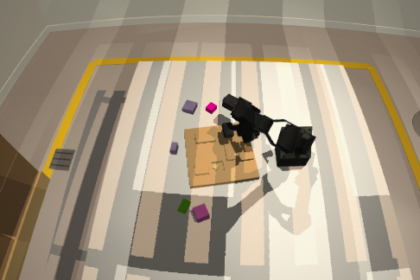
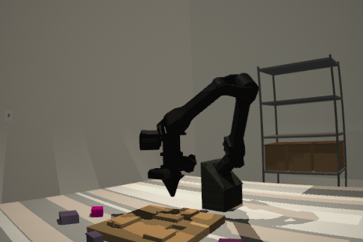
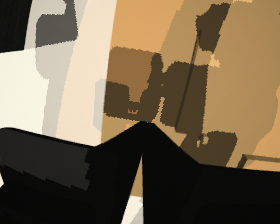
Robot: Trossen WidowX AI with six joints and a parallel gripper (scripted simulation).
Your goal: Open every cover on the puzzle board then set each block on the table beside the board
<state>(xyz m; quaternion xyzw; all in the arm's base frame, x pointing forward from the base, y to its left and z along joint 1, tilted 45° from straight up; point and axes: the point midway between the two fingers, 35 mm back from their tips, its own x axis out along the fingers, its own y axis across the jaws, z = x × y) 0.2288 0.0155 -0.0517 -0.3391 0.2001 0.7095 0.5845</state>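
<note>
Now: the tan puzzle board 90 mm ahead of my gripper tip, 60 mm below it and 50 mm to the left of it. From my gripper tip the other things lie so: green block 310 mm to the left, 220 mm ahead, 70 mm below; then magenta block 210 mm to the right, 170 mm ahead, 60 mm below.
</note>
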